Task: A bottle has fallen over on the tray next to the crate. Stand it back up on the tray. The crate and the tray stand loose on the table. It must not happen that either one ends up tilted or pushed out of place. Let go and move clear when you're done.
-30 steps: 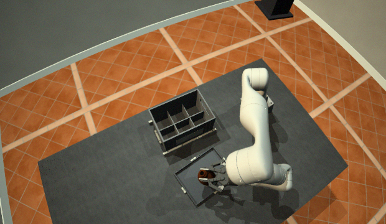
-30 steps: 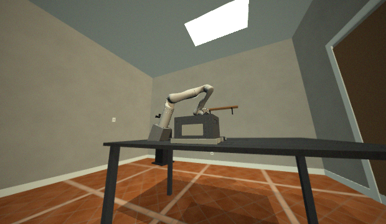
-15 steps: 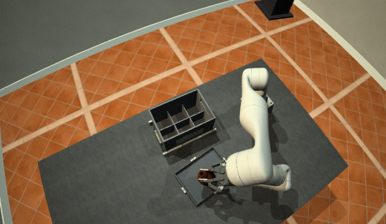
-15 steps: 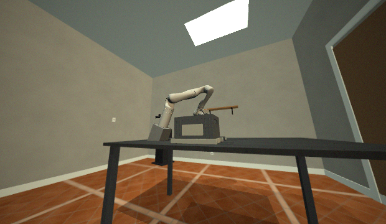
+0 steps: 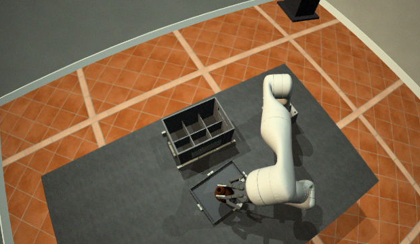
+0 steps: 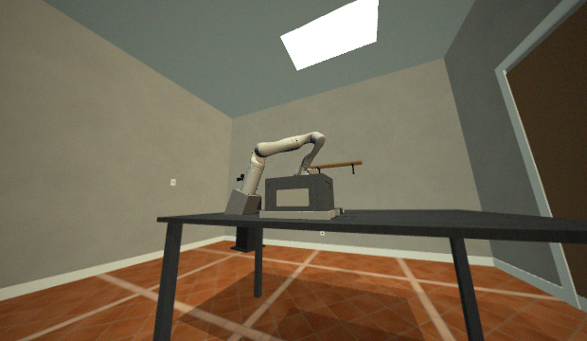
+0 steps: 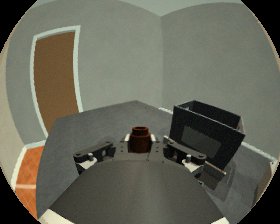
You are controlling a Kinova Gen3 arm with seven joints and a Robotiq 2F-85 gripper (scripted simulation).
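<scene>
The brown bottle is 10 mm behind my hand, 10 mm to the left of it and 50 mm below it. The rest, counted from my hand: dark crate (310 mm to the right, 90 mm below); dark tray (30 mm behind, 20 mm to the right, 160 mm below).
</scene>
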